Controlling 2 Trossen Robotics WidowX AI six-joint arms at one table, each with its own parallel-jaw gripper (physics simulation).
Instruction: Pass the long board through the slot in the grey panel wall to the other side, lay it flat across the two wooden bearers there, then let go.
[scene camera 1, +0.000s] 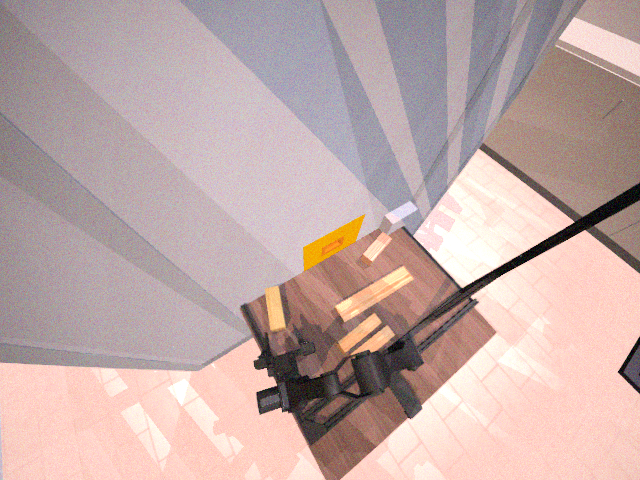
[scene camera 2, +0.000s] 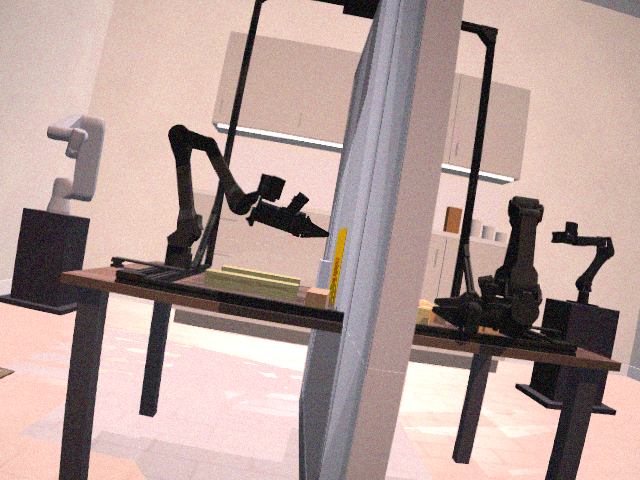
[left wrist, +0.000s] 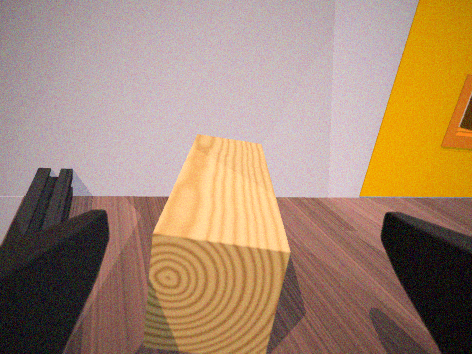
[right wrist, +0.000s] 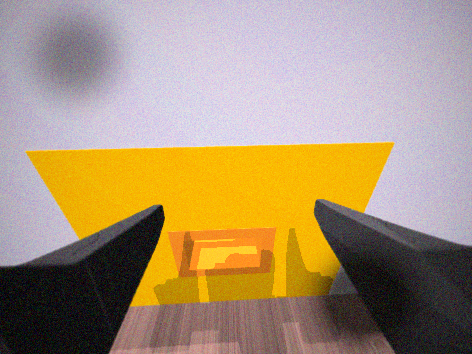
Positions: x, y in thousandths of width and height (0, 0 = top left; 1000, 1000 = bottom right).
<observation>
My left gripper (scene camera 2: 677, 634) is open, with nothing in its grasp. My right gripper (scene camera 2: 513, 491) is open and holds nothing. I also see an orange-framed slot (right wrist: 454, 713) and a grey panel wall (scene camera 2: 605, 386).
My left gripper shows as well in scene camera 1 (scene camera 1: 437, 684) and in the left wrist view (left wrist: 526, 634). My right gripper shows as well in the right wrist view (right wrist: 510, 589). The grey panel wall also shows in the left wrist view (left wrist: 255, 281) and in the right wrist view (right wrist: 457, 261).
</observation>
